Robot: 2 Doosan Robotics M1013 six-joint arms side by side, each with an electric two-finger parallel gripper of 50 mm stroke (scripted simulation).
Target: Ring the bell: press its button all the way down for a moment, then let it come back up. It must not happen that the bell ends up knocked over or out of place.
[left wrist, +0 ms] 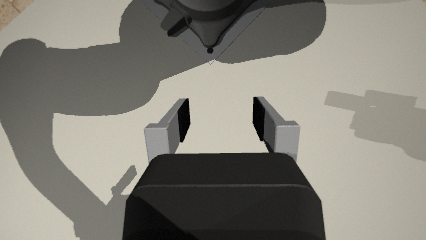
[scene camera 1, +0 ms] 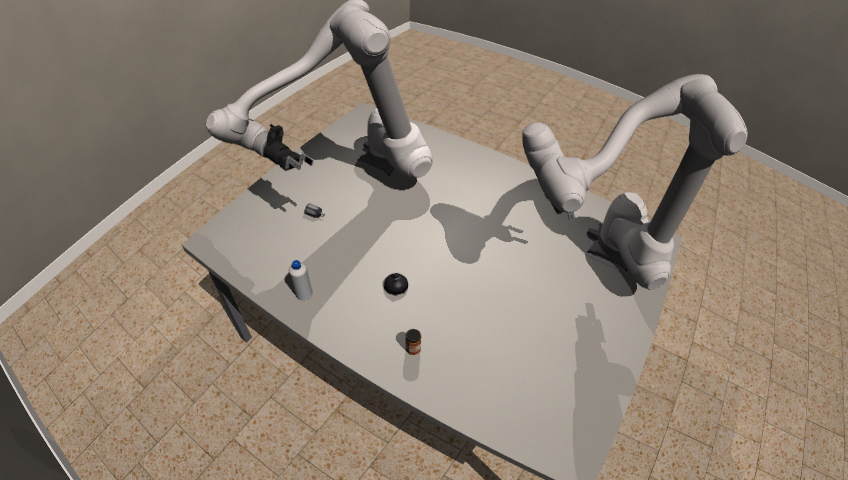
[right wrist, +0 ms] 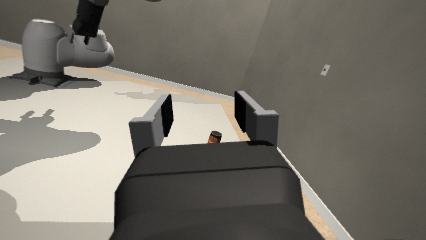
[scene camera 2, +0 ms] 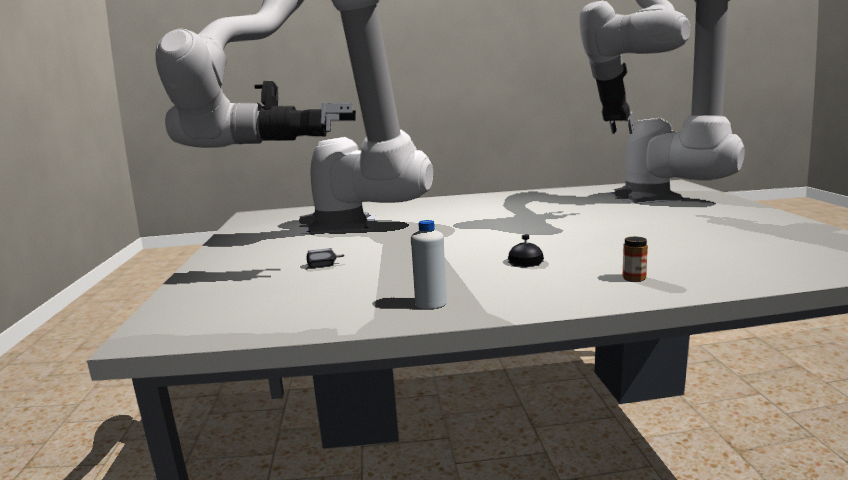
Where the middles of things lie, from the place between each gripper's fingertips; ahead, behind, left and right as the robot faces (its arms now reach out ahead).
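Counted from my right hand [scene camera 2: 354,112], the spice jar [scene camera 2: 635,249] is a fair way ahead, far to the left and far below. My right hand is 40 mm short of the black domed bell [scene camera 2: 523,254], 390 mm to the right of it and 330 mm above it.
Counted from my left hand [scene camera 2: 623,132], the spice jar is far ahead, far to the right and a fair way below. The black domed bell is 39 cm ahead of my left hand, 45 cm to the right of it and 23 cm below it. Going by its middle, the black domed bell is nearer to my right hand than to my left hand.
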